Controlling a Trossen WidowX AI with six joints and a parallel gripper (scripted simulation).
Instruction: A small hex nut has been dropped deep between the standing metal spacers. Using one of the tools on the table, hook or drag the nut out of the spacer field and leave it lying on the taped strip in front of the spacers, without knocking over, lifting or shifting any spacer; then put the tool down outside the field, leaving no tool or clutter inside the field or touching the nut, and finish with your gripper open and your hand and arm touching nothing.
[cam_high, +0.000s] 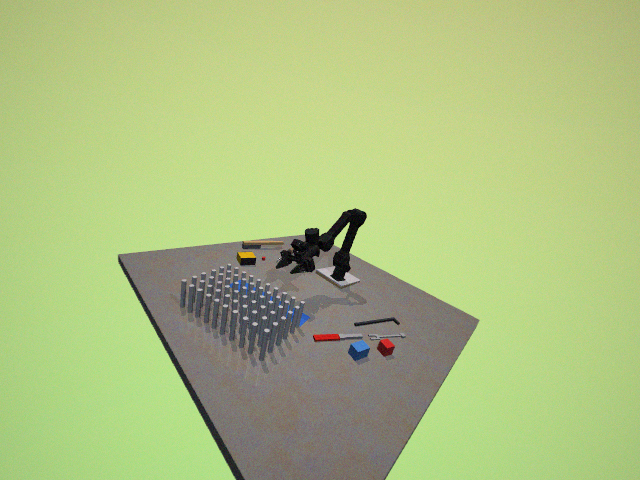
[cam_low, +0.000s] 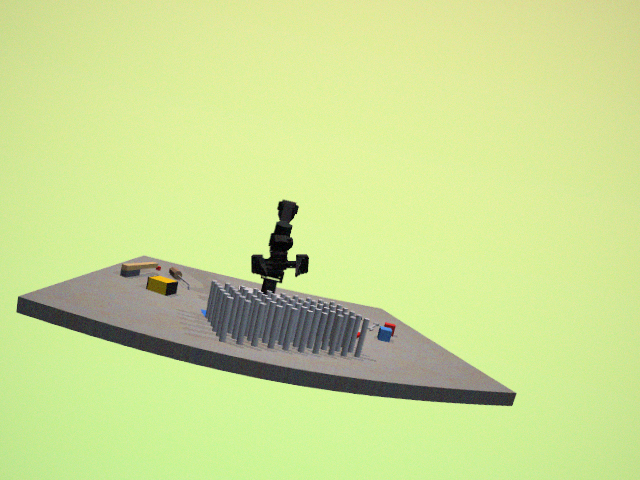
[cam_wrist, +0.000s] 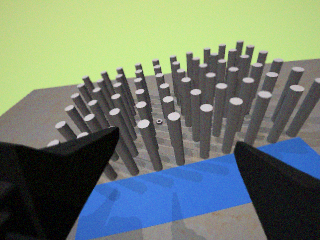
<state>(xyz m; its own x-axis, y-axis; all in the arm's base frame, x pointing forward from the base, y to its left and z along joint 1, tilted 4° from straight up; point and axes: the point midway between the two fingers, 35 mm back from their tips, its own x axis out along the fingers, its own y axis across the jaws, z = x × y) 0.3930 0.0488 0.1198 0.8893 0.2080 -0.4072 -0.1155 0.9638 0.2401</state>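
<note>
My gripper tip is now 390 mm to the left of the brown-handled tool, 280 mm past it and 140 mm above it. Round my gripper tip: red-handled tool (290 mm to the left, 150 mm below, 110 mm behind); then blue taped strip (150 mm below, 40 mm ahead, 20 mm to the right); then hex nut (170 mm ahead, 150 mm below, 80 mm to the left).
</note>
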